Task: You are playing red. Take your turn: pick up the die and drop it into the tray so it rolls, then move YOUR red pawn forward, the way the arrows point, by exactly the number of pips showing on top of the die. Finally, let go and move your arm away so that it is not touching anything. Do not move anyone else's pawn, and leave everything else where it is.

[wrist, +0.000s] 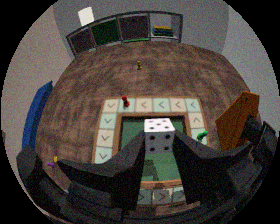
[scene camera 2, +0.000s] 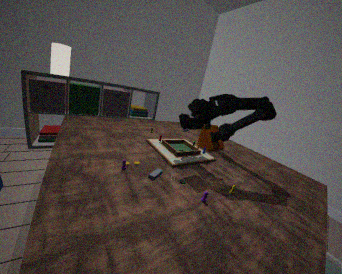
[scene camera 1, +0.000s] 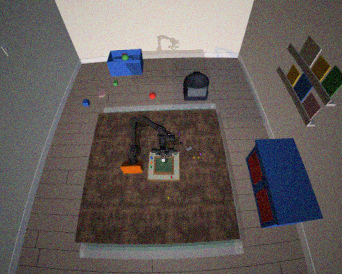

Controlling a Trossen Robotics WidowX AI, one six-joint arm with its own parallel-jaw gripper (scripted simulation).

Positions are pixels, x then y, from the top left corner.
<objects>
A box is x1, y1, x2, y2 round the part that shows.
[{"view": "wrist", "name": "my gripper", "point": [157, 133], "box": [16, 129, 276, 223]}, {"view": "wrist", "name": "white die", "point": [159, 133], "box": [145, 118, 174, 152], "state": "held by my gripper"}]
</objects>
